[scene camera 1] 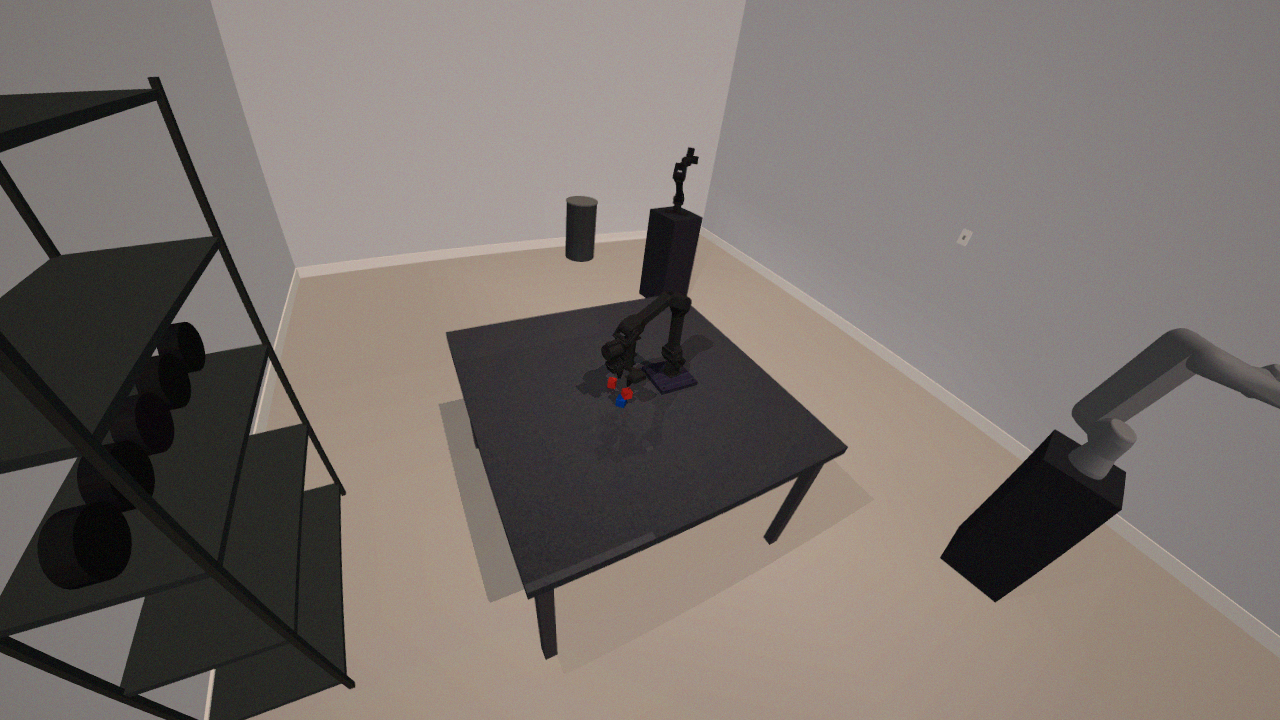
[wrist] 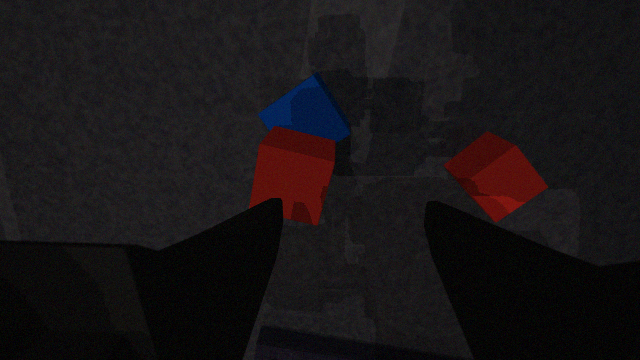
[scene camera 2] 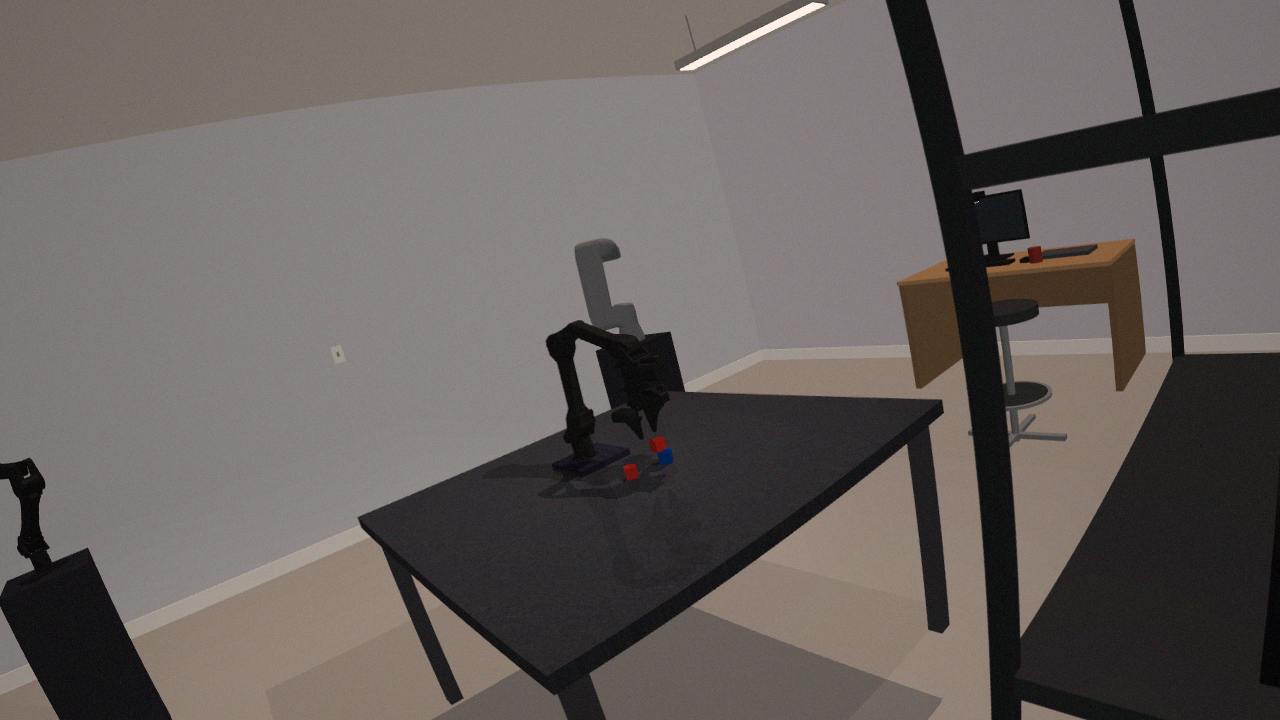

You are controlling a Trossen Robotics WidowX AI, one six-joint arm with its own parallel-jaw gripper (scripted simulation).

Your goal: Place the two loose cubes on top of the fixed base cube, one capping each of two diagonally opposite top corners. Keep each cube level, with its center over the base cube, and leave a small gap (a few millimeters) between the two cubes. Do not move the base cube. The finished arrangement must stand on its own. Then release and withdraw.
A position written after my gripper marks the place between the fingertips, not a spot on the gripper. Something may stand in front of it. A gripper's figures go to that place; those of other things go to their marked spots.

Scene:
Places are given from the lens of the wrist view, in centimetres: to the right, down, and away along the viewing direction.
my gripper (wrist: pixel 353 211): 1, 1, 11
blue cube (wrist: pixel 310 107): 0, -4, 15
red cube (wrist: pixel 297 167): -1, 0, 13
red cube (wrist: pixel 494 172): 9, 0, 16

